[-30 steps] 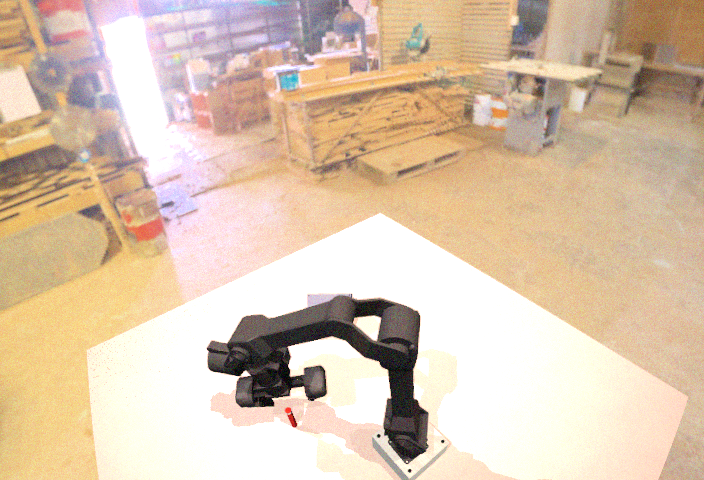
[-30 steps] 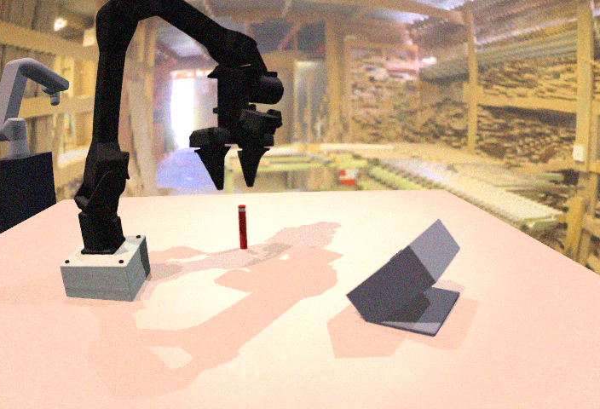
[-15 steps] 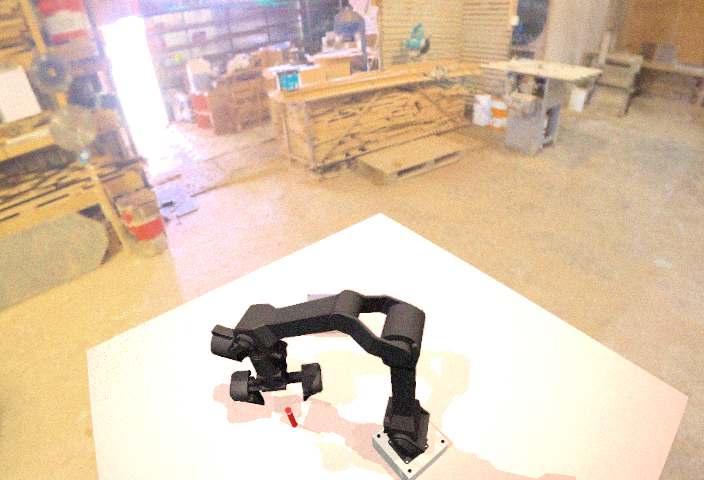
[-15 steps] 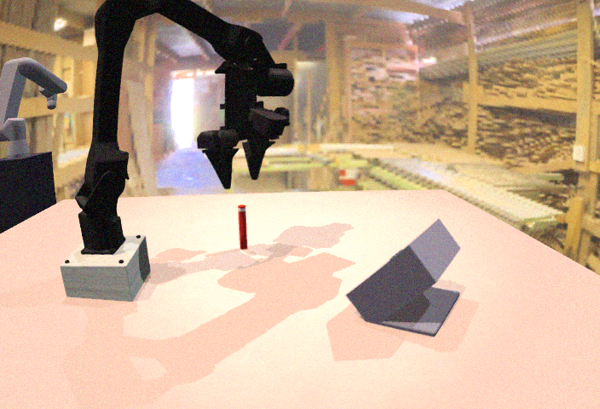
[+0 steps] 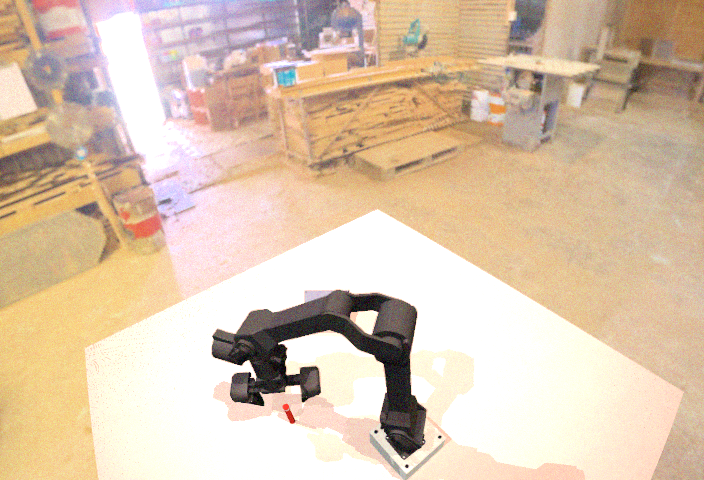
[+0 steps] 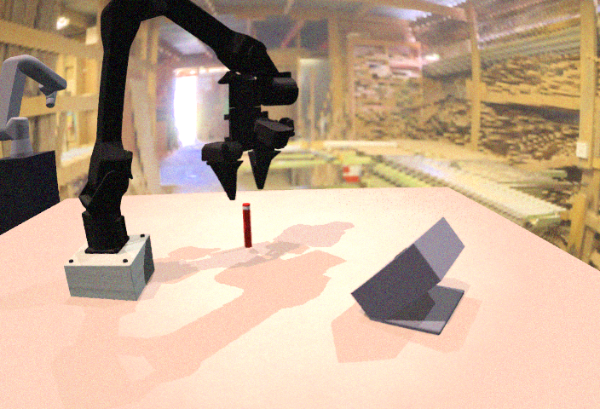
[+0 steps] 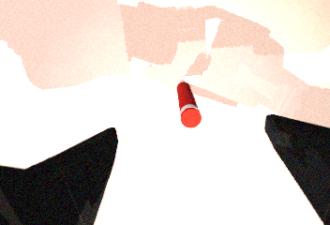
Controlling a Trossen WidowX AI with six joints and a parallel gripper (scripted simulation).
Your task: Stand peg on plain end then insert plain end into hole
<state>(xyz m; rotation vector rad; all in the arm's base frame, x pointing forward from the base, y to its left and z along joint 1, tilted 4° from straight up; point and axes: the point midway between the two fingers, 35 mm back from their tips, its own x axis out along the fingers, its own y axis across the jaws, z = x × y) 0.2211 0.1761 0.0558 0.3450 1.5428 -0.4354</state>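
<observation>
Right now the red peg is 4 cm below my gripper tip. The rest, counted from my gripper tip: grey sloped panel 23 cm ahead, 26 cm to the right, 5 cm below.
</observation>
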